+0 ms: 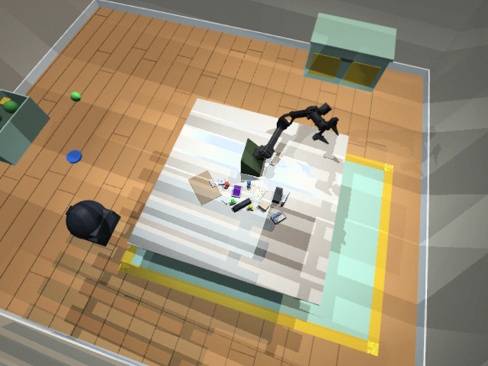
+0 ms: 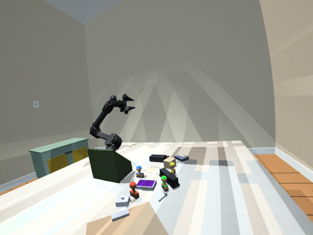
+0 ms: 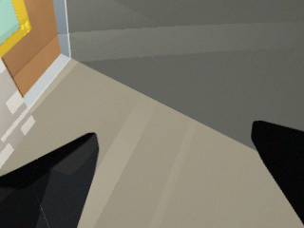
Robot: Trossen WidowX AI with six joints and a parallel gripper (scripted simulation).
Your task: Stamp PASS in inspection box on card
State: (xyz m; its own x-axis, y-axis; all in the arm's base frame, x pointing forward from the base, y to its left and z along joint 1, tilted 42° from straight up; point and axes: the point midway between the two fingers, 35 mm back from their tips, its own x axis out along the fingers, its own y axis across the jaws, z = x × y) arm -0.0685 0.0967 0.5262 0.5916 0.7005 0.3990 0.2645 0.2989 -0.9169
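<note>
Now: the green stamp 49 cm to the right of my gripper tip, 45 cm ahead of it and 41 cm below it. Also, from my gripper tip: pale card (43 cm below, 34 cm to the right, 32 cm ahead); then blue stamp (43 cm to the right, 41 cm below, 28 cm ahead); then cardboard box (41 cm below, 40 cm ahead, 27 cm to the right).
</note>
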